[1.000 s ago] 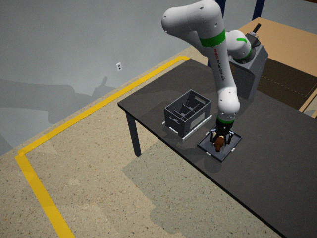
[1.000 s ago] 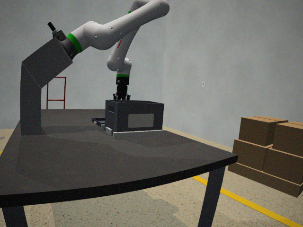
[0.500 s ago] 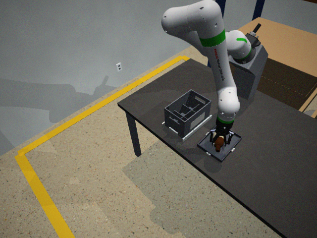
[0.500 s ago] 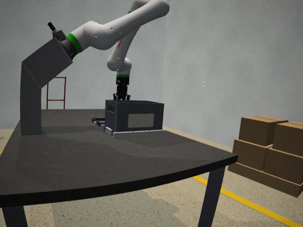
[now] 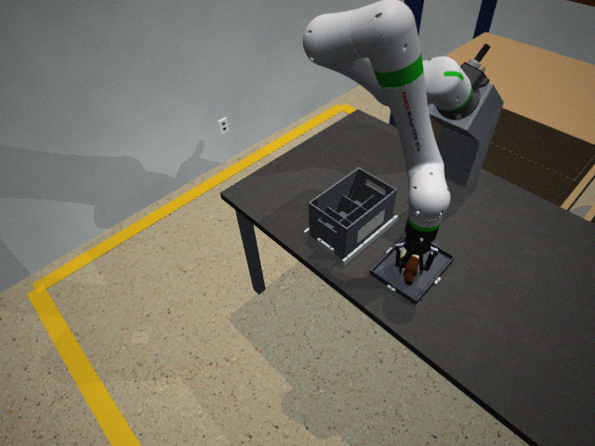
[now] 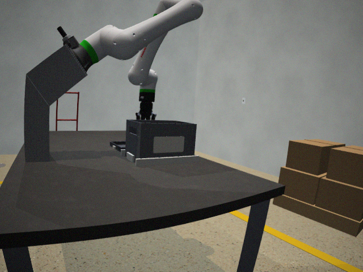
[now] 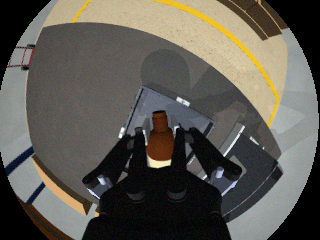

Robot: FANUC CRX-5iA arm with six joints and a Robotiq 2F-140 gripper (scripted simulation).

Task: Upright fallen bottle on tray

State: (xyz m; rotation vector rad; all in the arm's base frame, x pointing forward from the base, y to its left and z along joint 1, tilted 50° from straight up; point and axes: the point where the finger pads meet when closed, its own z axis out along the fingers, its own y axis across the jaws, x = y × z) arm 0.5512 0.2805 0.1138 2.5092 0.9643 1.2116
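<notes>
Now: the brown bottle 40 mm to the right of my hand, 30 mm behind it and 20 mm below it. From my hand the other things lie so: dark crate: 320 mm to the right, 20 mm above, 10 mm ahead; then dark tray: 60 mm behind, 50 mm below, 40 mm to the right.
</notes>
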